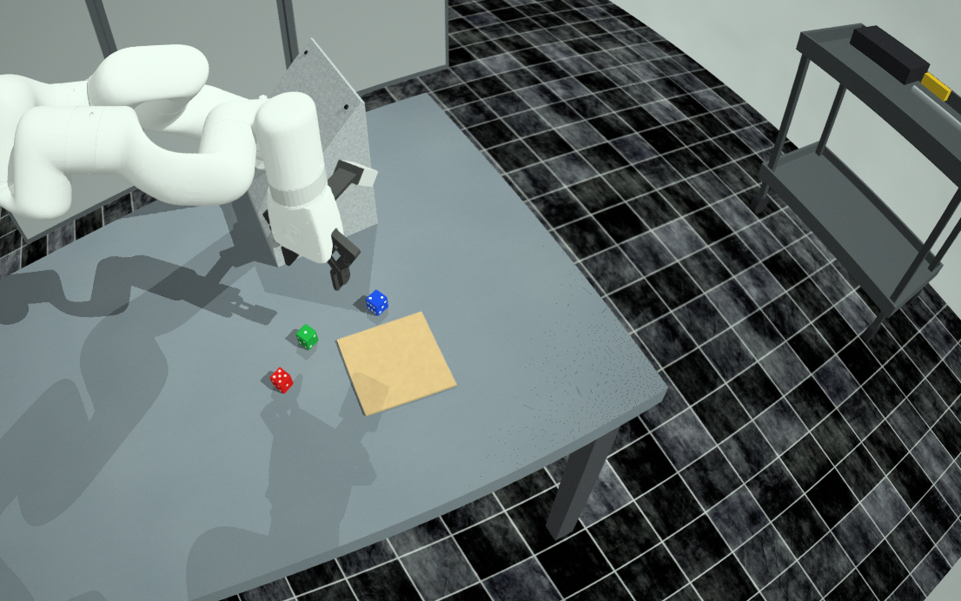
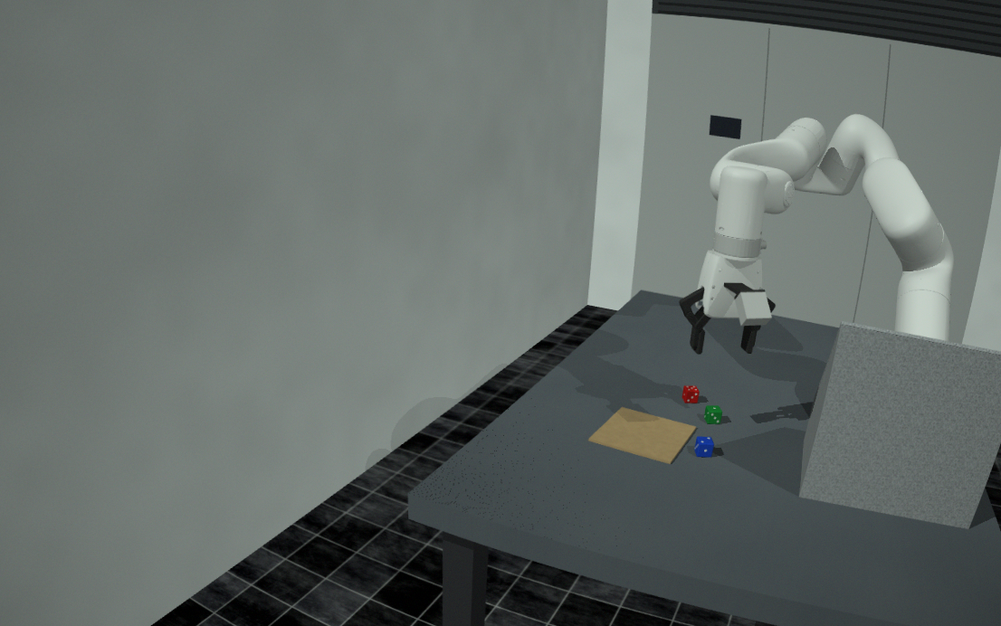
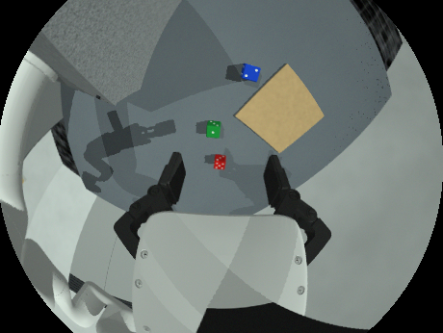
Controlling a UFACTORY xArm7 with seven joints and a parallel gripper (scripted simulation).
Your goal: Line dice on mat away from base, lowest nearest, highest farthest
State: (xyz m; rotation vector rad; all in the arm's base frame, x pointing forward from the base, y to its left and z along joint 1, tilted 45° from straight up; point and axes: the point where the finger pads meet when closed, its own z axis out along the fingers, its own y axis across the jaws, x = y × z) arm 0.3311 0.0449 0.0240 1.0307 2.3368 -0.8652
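My gripper is now 140 mm above the green die and 40 mm to the left of it. Also, from my hand: red die (140 mm below, 100 mm to the right, 70 mm ahead); tan mat (150 mm below, 90 mm ahead, 70 mm to the left); blue die (140 mm below, 80 mm to the left, 20 mm behind).
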